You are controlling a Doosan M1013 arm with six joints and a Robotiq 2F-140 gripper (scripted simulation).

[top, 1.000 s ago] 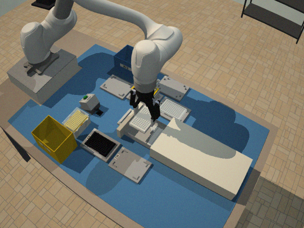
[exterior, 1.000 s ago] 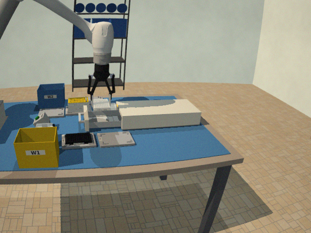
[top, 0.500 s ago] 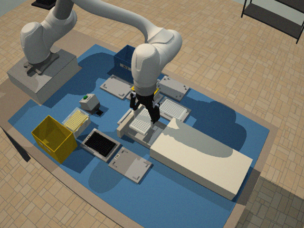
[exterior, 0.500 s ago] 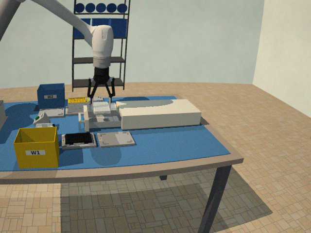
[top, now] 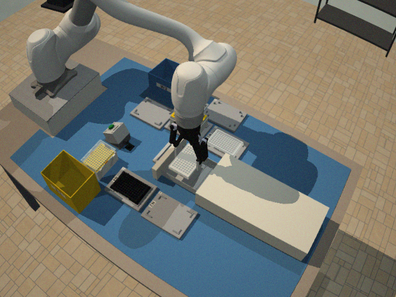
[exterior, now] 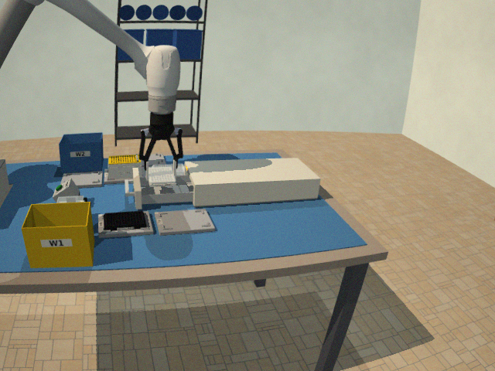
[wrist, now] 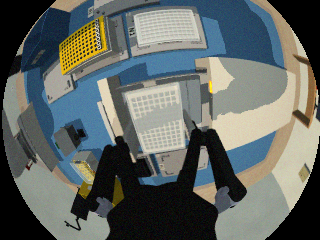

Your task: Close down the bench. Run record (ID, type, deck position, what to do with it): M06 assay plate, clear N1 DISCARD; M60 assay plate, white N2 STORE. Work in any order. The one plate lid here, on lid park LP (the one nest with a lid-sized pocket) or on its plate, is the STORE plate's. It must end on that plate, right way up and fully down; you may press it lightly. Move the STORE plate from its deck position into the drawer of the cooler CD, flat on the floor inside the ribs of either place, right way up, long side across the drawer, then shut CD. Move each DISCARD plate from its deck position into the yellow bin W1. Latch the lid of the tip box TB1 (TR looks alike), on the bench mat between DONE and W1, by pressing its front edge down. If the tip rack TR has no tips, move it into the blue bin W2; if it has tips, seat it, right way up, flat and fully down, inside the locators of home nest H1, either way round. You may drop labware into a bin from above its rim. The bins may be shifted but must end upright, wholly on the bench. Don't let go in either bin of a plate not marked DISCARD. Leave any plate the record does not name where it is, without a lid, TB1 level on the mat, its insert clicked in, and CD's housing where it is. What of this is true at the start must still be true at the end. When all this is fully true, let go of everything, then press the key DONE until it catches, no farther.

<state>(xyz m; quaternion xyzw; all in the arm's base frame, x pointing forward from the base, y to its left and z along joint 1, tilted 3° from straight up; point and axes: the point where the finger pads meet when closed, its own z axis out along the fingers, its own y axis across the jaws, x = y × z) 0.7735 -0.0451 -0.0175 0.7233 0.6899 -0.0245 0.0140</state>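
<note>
The drawer is 4 cm ahead of my hand and 7 cm below it. Also, from my hand: clear plate (6 cm ahead, 18 cm to the left, 7 cm below); cooler CD (17 cm ahead, 1 cm to the right, 6 cm below); nest N2 (4 cm ahead, 19 cm to the right, 9 cm below).
</note>
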